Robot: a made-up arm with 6 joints.
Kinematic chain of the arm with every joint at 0, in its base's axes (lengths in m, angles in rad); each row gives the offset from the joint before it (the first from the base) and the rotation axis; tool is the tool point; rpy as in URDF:
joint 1: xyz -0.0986 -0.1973 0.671 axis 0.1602 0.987 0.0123
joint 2: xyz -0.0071 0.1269 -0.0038 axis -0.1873 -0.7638 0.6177
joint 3: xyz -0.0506 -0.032 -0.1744 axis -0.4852 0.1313 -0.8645
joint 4: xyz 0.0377 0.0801 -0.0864 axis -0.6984 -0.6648 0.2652
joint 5: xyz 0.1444 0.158 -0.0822 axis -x
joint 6: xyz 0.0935 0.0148 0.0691 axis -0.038 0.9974 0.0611
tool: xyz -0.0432 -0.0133 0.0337 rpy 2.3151 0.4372 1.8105
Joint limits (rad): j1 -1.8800..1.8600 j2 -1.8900..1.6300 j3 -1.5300..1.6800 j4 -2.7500..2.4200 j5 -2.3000..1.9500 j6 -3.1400..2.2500
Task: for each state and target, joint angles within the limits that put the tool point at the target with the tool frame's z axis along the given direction. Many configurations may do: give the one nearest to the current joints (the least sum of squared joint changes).
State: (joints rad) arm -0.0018 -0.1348 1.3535 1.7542 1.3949 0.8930
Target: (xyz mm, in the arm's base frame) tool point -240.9 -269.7 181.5 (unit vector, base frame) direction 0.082 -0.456 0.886
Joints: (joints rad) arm 0.5812 -0.1546 1.5260 1.3144 0.5634 1.0780
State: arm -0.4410 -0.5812 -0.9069 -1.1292 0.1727 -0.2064
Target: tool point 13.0 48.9 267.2 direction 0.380 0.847 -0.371
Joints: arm -0.3072 -0.8444 -0.0297 -1.4374 -0.4393 0.3080
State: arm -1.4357 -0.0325 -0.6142 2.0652 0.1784 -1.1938
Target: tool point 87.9 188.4 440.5 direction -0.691 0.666 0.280
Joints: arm -1.2579 0.1008 -0.8120 1.3227 0.0364 -0.5950
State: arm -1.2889 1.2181 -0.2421 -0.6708 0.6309 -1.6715
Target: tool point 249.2 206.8 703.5 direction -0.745 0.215 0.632
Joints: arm -1.2157 0.7911 -0.1468 -0.5556 0.2055 -1.7674
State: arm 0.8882 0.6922 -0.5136 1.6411 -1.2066 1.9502
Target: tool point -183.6 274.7 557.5 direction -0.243 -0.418 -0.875
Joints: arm 1.4094 0.7273 0.1713 1.5846 -0.8137 1.6863
